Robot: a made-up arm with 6 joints. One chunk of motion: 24 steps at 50 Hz.
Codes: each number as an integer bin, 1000 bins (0 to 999) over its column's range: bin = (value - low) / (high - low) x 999, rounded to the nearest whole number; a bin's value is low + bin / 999 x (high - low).
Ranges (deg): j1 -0.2..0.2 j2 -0.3..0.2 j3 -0.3..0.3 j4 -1.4..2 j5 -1..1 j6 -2.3..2
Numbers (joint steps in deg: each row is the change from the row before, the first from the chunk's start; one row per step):
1: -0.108 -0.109 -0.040 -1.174 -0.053 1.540
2: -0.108 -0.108 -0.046 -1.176 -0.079 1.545
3: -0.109 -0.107 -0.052 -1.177 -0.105 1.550
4: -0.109 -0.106 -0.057 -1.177 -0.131 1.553
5: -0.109 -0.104 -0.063 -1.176 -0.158 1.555
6: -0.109 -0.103 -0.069 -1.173 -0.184 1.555
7: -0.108 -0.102 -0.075 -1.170 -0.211 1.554
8: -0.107 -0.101 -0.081 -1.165 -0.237 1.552
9: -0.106 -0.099 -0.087 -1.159 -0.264 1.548
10: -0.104 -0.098 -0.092 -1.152 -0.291 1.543
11: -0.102 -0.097 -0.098 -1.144 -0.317 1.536
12: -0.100 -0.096 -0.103 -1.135 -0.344 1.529
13: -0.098 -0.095 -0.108 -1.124 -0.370 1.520
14: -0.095 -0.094 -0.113 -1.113 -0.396 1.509
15: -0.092 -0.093 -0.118 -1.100 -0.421 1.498
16: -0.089 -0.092 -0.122 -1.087 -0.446 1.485
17: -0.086 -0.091 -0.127 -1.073 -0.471 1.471
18: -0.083 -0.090 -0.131 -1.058 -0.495 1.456
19: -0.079 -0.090 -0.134 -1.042 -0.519 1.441
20: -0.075 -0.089 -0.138 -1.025 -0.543 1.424
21: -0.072 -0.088 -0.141 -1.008 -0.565 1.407
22: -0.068 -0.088 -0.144 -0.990 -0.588 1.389
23: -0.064 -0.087 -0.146 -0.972 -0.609 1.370
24: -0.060 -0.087 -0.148 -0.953 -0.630 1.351
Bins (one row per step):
1: 230 382 433 66 473 892
2: 230 384 423 66 460 893
3: 227 386 413 66 447 894
4: 227 388 405 66 434 895
5: 227 392 395 66 421 896
6: 227 394 385 67 408 896
7: 230 396 375 68 394 895
8: 232 398 365 69 381 895
9: 235 402 355 71 368 894
10: 240 404 346 73 354 893
11: 245 406 336 75 341 891
12: 250 408 328 78 328 890
13: 255 410 320 81 315 887
14: 262 412 311 84 302 885
15: 270 414 303 88 289 882
16: 277 416 296 92 277 879
17: 285 418 288 96 264 876
18: 292 420 281 100 252 873
19: 302 420 276 105 240 869
20: 312 422 270 110 228 865
21: 320 424 265 115 217 861
22: 330 424 260 120 206 857
23: 340 426 256 126 195 853
24: 350 426 253 131 185 848

